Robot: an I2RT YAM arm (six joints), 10 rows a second.
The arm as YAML. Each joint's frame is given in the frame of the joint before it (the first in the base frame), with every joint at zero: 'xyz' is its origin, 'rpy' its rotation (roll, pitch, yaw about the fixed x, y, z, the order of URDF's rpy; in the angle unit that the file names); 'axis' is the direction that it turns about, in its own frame. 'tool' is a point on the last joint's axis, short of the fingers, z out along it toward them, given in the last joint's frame.
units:
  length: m
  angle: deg
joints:
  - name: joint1
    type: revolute
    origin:
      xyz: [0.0, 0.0, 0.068]
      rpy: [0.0, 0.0, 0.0]
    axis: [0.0, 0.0, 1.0]
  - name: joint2
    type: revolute
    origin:
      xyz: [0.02, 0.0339, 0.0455]
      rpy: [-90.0, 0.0, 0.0]
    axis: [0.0, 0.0, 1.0]
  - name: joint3
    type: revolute
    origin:
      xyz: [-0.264, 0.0, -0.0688]
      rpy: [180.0, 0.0, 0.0]
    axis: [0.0, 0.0, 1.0]
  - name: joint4
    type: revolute
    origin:
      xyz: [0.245, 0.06, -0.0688]
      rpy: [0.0, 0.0, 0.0]
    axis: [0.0, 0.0, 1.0]
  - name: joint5
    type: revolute
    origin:
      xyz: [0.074, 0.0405, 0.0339]
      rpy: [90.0, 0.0, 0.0]
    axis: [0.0, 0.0, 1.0]
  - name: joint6
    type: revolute
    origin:
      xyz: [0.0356, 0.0, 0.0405]
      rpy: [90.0, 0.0, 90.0]
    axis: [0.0, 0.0, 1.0]
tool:
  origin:
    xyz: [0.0, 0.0, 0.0]
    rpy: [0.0, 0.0, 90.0]
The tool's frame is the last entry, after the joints.
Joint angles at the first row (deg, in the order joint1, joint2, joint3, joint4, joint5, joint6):
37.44 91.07 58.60 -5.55 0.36 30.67
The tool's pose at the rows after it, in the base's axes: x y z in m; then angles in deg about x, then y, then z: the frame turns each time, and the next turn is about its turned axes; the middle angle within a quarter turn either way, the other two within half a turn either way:
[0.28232, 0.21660, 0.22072, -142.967, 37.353, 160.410]
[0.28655, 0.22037, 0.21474, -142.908, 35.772, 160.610]
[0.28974, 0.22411, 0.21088, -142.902, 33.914, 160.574]
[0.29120, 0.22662, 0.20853, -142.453, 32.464, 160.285]
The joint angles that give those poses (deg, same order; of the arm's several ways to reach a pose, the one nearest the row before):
37.43 93.11 59.21 -5.49 -0.65 31.07
37.37 94.93 60.06 -5.49 -1.95 31.24
37.39 96.43 61.20 -6.30 -3.37 31.17
37.44 97.29 61.81 -6.68 -4.70 31.11

